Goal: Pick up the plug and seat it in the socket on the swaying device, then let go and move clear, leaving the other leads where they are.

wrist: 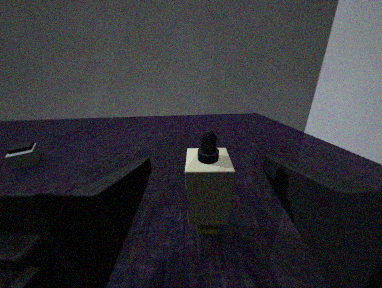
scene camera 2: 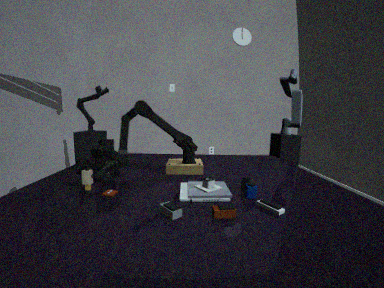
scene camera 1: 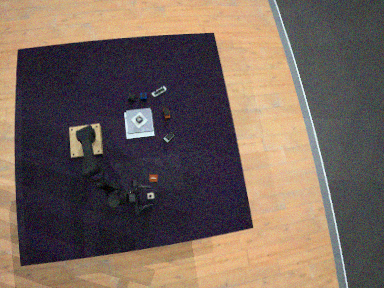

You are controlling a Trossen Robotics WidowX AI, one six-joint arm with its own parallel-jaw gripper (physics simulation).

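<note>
The cream plug (scene camera 1: 151,196) (scene camera 2: 87,177) (wrist: 210,195) is upright, with its black stub on top and yellow end down at the mat. My gripper (scene camera 1: 149,196) (wrist: 205,161) is open, with its fingers spread wide on both sides of the plug and a gap at each side. In scene camera 2 the gripper is dark and its fingers are hard to make out. The dark grey socket block (scene camera 1: 139,119) (scene camera 2: 208,183) sits on a white diamond plate on top of the grey device (scene camera 1: 130,129) (scene camera 2: 225,192), well away from the plug.
An orange flat piece (scene camera 1: 153,178) (scene camera 2: 110,193) lies near the plug. Around the device are a grey box (scene camera 1: 169,137) (scene camera 2: 171,210) (wrist: 22,157), an orange block (scene camera 1: 167,115) (scene camera 2: 225,213), a white piece (scene camera 1: 159,91) (scene camera 2: 271,207), a blue block (scene camera 1: 143,96) (scene camera 2: 251,191) and a black block (scene camera 1: 131,98).
</note>
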